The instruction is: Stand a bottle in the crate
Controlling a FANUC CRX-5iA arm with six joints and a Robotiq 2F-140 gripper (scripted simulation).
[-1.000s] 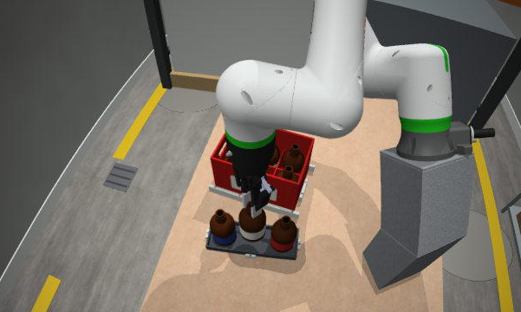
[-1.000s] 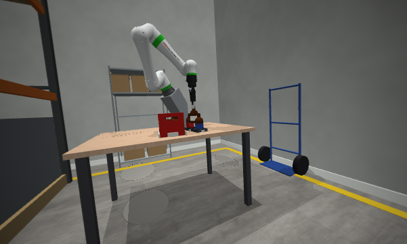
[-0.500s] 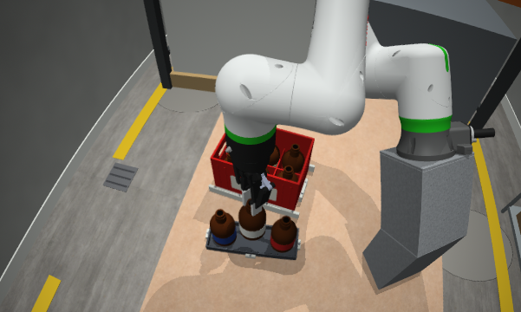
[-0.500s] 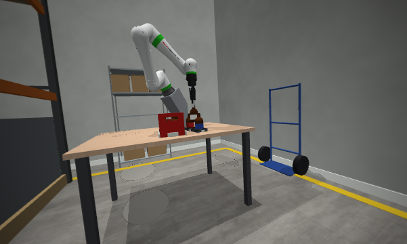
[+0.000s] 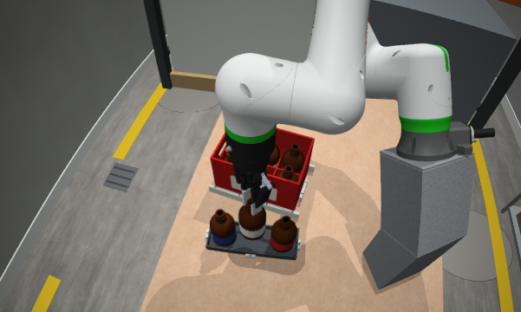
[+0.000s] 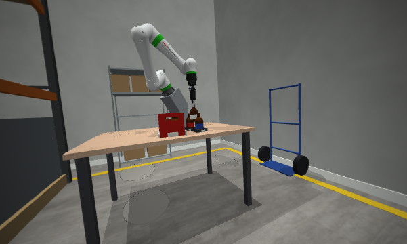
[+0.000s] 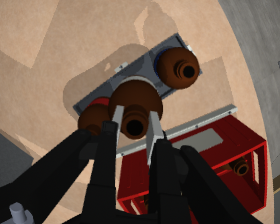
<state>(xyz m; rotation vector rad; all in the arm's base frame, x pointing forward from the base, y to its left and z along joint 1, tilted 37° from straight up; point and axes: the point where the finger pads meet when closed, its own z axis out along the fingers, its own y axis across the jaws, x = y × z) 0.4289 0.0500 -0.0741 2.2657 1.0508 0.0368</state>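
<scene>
Right now the white-banded bottle is 9 cm below my hand. From my hand the other things lie so: red-labelled bottle: 9 cm behind, 17 cm below; then tray: 24 cm below; then crate: 23 cm to the right, 17 cm below.
</scene>
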